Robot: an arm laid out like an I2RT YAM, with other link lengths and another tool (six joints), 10 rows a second.
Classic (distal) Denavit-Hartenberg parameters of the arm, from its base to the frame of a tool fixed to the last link. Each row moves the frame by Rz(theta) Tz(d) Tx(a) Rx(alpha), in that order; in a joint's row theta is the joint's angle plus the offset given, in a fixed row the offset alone. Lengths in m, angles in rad.
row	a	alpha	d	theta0
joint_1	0.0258	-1.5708	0.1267	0
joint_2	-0.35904	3.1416	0	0
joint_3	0.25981	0	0	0.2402
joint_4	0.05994	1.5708	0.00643	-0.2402
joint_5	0	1.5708	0.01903	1.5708
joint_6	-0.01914	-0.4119	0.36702	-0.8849
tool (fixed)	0	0	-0.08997	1.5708
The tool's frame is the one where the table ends.
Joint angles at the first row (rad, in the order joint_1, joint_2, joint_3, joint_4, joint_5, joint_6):
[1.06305 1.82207 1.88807 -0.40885 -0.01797 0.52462]
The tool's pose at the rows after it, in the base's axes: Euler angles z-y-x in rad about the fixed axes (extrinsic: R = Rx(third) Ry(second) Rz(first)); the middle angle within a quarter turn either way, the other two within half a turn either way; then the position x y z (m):
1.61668 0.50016 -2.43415 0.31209 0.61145 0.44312
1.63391 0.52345 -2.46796 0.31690 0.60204 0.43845
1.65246 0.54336 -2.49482 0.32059 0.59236 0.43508
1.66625 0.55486 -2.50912 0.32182 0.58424 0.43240
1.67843 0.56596 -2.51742 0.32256 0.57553 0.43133
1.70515 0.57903 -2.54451 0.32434 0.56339 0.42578
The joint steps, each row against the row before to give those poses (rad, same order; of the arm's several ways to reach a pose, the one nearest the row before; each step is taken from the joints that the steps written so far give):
[0.00000 -0.00713 -0.00277 -0.01326 0.01696 -0.00417]
[0.00000 -0.01231 -0.00952 -0.02076 0.03166 -0.00908]
[0.00001 -0.01653 -0.01831 -0.01039 0.02811 -0.00359]
[-0.00024 -0.01936 -0.02895 0.00437 0.01691 0.00104]
[-0.00132 -0.02290 -0.03291 0.00968 0.01385 0.00195]
[0.00000 -0.02579 -0.03821 -0.00027 0.02554 0.00603]

